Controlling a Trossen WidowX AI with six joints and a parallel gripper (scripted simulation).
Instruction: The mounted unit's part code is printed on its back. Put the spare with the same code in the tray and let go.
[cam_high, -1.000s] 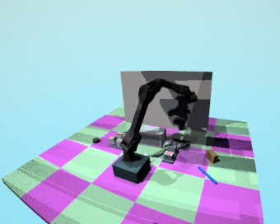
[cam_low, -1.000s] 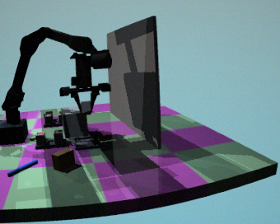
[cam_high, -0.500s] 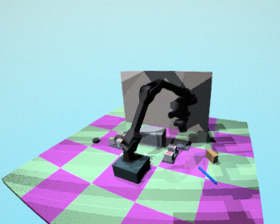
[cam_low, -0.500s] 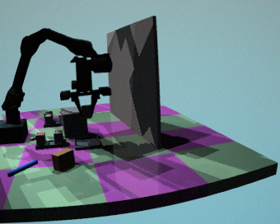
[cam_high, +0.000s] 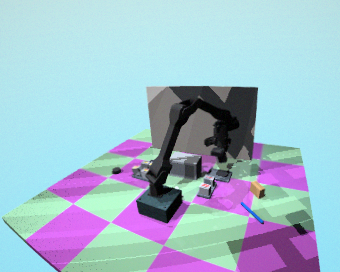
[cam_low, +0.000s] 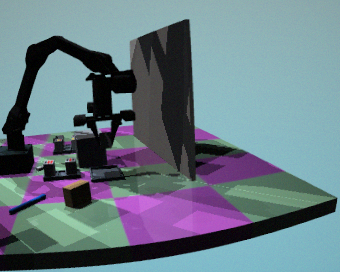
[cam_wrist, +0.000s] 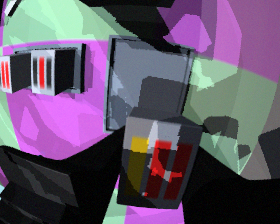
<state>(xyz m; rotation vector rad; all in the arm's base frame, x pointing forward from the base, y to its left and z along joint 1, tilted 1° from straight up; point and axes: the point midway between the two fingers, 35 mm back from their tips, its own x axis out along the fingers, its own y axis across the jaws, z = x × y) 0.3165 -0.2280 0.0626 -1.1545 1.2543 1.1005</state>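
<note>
Now: the dark tray 1 cm behind my gripper tip, 1 cm to the left of it and 9 cm below it. The rest, counted from my gripper tip: spare (3 cm above); brown box (12 cm behind, 20 cm to the right, 7 cm below); grey mounted unit (3 cm behind, 20 cm to the left, 4 cm below).
</note>
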